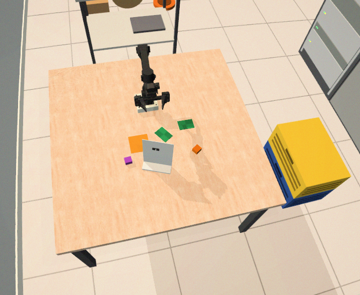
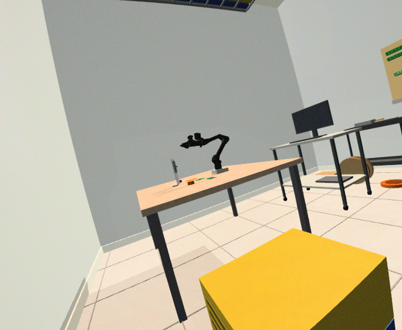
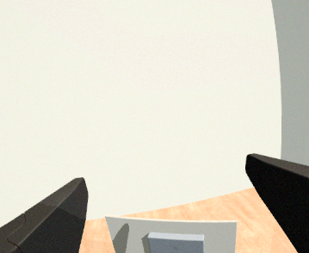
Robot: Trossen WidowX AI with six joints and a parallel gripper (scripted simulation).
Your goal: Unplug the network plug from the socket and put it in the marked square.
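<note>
The network plug is 110 mm ahead of my gripper tip and 200 mm below it. From my gripper tip the other things lie so: orange square (40 mm behind, 90 mm to the right, 380 mm below); grey upright panel (120 mm ahead, 10 mm to the right, 260 mm below).
</note>
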